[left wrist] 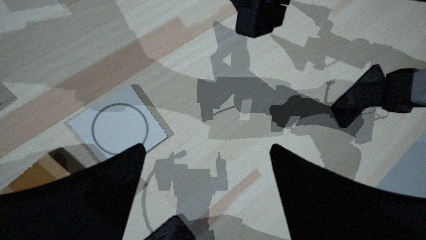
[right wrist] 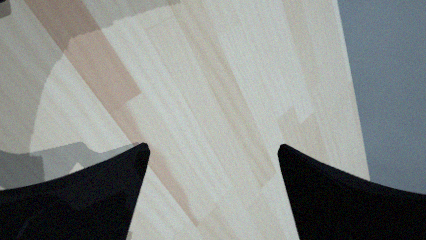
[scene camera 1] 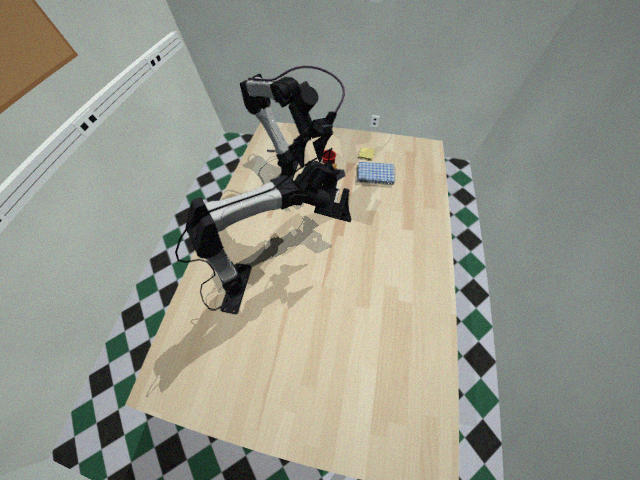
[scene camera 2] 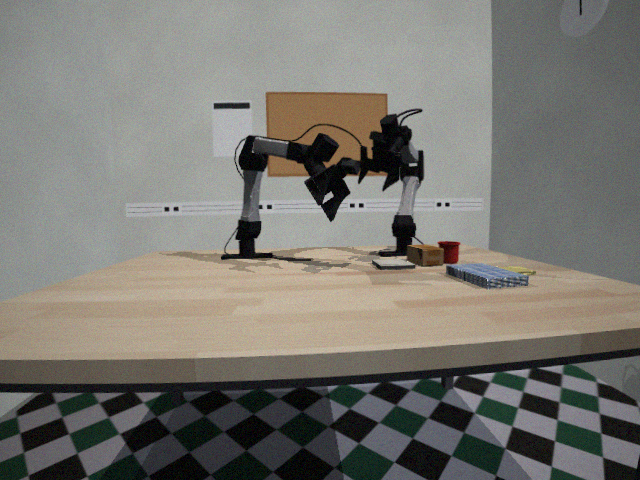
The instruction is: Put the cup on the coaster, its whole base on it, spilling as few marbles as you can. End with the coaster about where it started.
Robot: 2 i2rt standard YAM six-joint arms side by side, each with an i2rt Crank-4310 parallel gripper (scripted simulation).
Labels:
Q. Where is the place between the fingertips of my left gripper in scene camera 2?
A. At 370, 186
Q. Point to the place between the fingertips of my right gripper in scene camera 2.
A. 326, 212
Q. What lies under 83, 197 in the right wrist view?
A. My right gripper.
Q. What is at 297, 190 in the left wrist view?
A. My left gripper.

